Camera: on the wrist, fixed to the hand. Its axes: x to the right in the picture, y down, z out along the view.
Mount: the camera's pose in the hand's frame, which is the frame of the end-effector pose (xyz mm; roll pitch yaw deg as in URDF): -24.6 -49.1 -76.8 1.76 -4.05 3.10
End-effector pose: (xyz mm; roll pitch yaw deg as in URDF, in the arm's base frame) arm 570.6 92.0 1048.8 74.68 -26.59 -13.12
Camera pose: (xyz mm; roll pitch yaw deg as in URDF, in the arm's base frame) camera 592.5 149.6 977.3 78.27 -30.60 -16.71
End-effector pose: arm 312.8 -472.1 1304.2 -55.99 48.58 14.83
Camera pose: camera 318.8 -564.8 1321.2 -48.33 48.62 22.54
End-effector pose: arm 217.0 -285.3 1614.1 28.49 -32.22 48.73
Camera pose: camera 240.1 -268.8 1524.1 29.80 -37.25 49.72
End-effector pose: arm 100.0 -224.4 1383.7 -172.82 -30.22 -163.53
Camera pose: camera 171.2 -244.1 1442.5 -169.61 -25.78 -166.38
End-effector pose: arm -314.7 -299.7 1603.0 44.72 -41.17 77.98
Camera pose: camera -325.1 -256.4 1519.7 47.24 -46.22 77.04
